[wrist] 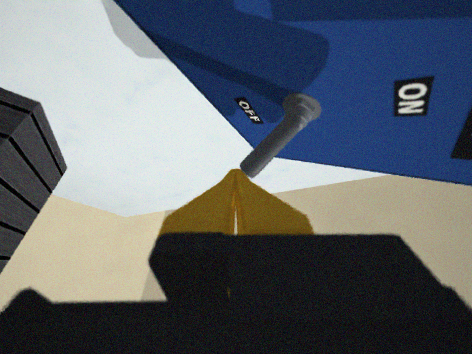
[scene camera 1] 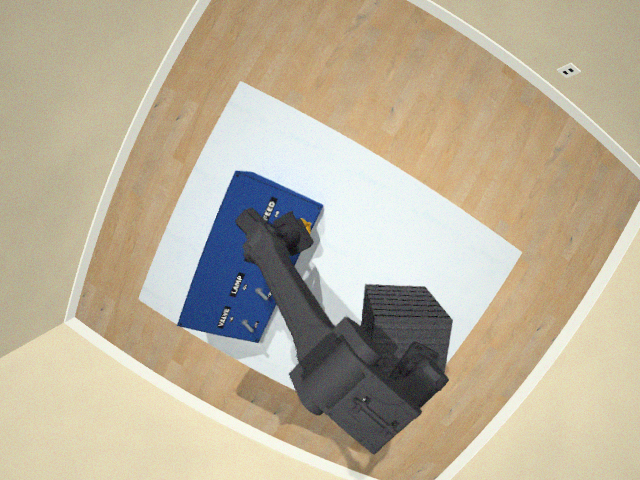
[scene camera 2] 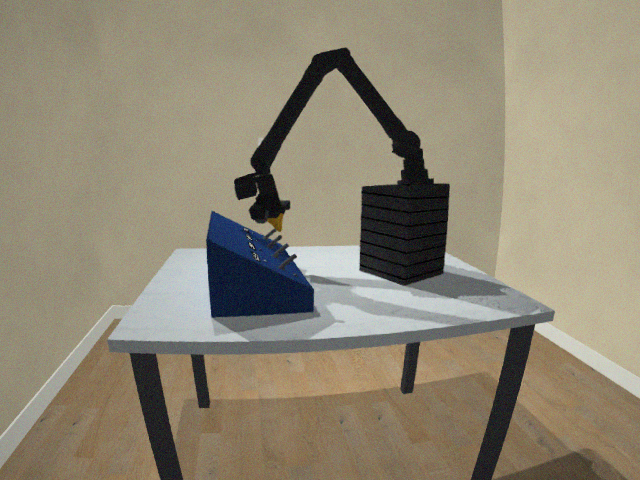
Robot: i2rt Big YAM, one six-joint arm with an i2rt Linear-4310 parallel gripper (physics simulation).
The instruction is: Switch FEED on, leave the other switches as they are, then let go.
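Pixels of known places: gripper, between the fingertips: point(wrist: 235, 176) point(scene camera 1: 309, 224) point(scene camera 2: 280, 231); arm's base, origin of its link: point(scene camera 1: 414, 365) point(scene camera 2: 415, 184).
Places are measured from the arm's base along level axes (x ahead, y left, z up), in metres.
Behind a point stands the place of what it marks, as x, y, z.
Note:
The blue switch box point(scene camera 1: 217, 248) {0.604, 0.023, -0.123} point(scene camera 2: 258, 289) {0.499, 0.296, -0.228} point(wrist: 360, 60) {0.494, -0.114, -0.185} has a sloped face with several grey levers. The FEED label point(scene camera 1: 269, 209) {0.532, -0.137, -0.166} is partly behind the arm in scene camera 1. The end lever point(scene camera 2: 270, 234) {0.450, -0.134, -0.183} point(wrist: 275, 140) {0.453, -0.135, -0.179}, on the FEED side, leans toward the OFF label point(wrist: 248, 111) {0.432, -0.140, -0.218}, away from the ON label point(wrist: 413, 97) {0.509, -0.133, -0.178}. My gripper point(scene camera 1: 307, 226) {0.416, -0.155, -0.176} point(scene camera 2: 279, 228) {0.416, -0.155, -0.176} point(wrist: 235, 176) {0.416, -0.155, -0.176} is shut and empty. Its yellow tips are close beside the lever's free end, on the OFF side; contact cannot be told. The LAMP lever point(scene camera 1: 262, 293) {0.434, 0.095, -0.180} and VALVE lever point(scene camera 1: 248, 326) {0.423, 0.216, -0.177} stand farther along.
The arm reaches over the box, hiding another label in scene camera 1. A black ribbed pedestal point(scene camera 1: 408, 315) {0.081, -0.101, -0.040} point(scene camera 2: 403, 232) {0.077, 0.107, -0.135} point(wrist: 25, 145) {0.132, -0.076, -0.245} carries the arm's base on the white table point(scene camera 1: 330, 170) {0.442, -0.316, -0.294} point(scene camera 2: 170, 330) {0.703, 0.379, -0.295}. The box stands near one table edge.

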